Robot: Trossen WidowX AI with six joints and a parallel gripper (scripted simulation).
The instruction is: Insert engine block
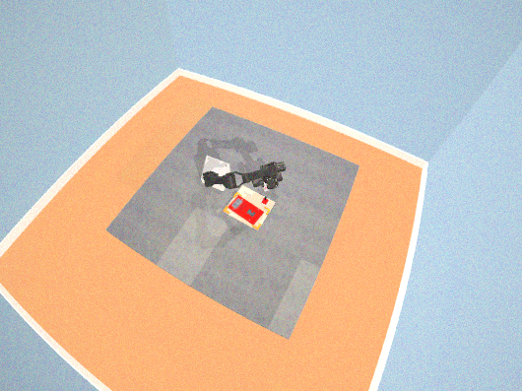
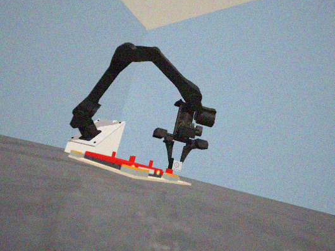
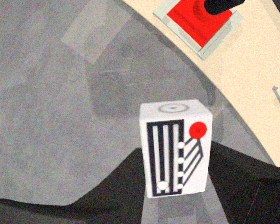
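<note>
My gripper tip is 17 cm to the left of the cream base plate, 4 cm past it and 4 cm above it. From my gripper tip the other things lie so: engine block 1 cm below.
</note>
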